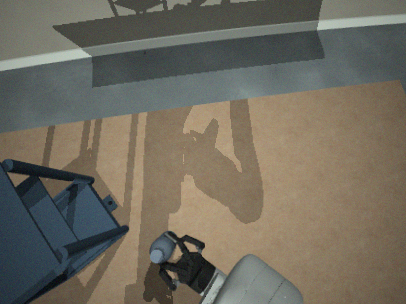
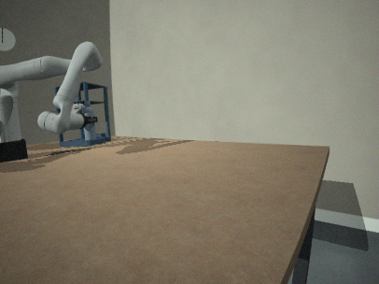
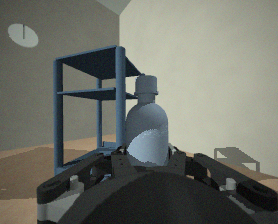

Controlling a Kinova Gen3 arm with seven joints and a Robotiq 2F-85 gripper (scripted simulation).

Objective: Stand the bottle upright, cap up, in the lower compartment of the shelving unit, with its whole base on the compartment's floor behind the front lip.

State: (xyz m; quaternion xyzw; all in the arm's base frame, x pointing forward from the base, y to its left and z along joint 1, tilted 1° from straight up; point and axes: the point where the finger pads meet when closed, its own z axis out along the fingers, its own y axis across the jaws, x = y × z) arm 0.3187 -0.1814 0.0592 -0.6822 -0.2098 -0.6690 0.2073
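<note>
Right now my hand is 27 cm to the right of the shelving unit, 13 cm short of it and 4 cm below it. Also, from my hand: pale blue bottle (3 cm above).
</note>
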